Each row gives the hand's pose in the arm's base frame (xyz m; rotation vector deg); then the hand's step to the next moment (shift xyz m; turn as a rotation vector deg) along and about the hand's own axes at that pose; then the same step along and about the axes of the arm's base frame.
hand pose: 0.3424 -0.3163 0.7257 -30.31 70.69 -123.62
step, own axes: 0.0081 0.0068 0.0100 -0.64 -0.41 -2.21
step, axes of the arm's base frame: 0.0019 -0.0144 -0.0006 -0.96 1.99 -0.76
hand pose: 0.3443 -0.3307 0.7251 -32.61 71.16 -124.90
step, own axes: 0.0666 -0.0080 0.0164 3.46 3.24 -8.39
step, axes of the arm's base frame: -0.0423 -0.0506 0.0205 -6.84 1.72 -6.56
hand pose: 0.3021 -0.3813 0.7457 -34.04 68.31 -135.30
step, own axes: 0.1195 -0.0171 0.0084 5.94 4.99 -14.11
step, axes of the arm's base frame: -0.0961 -0.0615 0.0402 -11.69 3.08 -10.64
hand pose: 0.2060 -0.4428 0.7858 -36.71 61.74 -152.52
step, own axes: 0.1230 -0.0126 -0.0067 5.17 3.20 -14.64
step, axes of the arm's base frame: -0.1124 -0.0283 0.0436 -11.29 4.95 -9.97
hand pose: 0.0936 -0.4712 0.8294 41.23 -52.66 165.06
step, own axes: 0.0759 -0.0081 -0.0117 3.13 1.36 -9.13
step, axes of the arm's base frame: -0.0713 0.0051 0.0293 -6.85 3.62 -5.92
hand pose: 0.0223 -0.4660 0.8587 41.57 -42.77 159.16
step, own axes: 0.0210 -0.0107 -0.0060 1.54 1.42 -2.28
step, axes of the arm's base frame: -0.0176 0.0131 0.0105 -2.68 0.01 -1.56
